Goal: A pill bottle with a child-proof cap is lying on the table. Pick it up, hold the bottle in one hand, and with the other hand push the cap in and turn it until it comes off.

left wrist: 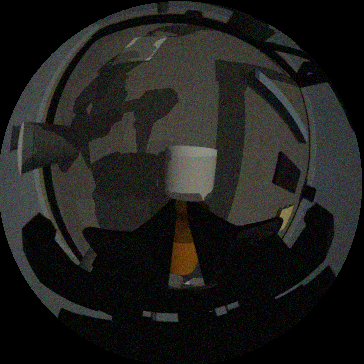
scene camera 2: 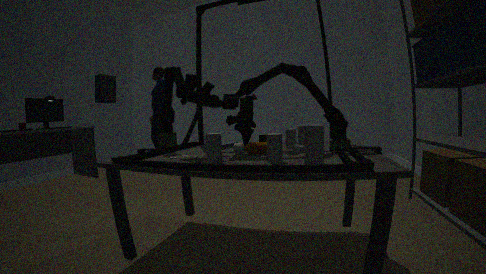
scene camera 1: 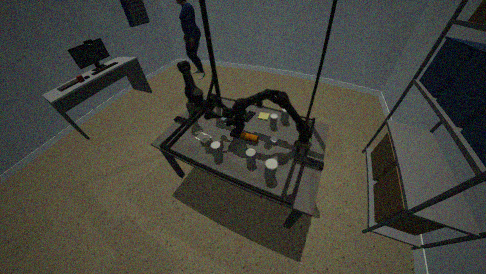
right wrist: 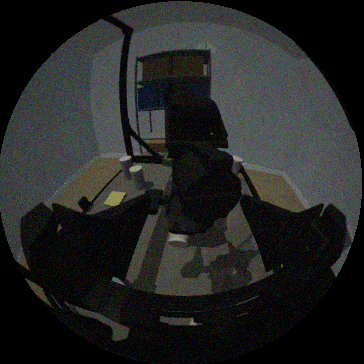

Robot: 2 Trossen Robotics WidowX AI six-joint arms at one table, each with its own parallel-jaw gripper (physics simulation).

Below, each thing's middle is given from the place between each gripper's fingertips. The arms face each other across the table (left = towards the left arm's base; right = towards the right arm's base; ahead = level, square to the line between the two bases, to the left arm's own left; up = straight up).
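Labels:
From my left hand: black pad (left wrist: 286, 175), 60 mm to the right, 250 mm behind, 40 mm below; white cap (left wrist: 189, 171), 30 mm to the right, 10 mm behind, 10 mm below; orange pill bottle (left wrist: 183, 258), 40 mm to the left, 10 mm behind, 10 mm below.
White cap: my right gripper 30 mm past it, 50 mm to the right of it, 200 mm above it. From my right hand: orange pill bottle, 40 mm behind, 120 mm to the left, 200 mm below; black pad, 20 mm to the left, 270 mm behind, 220 mm below.

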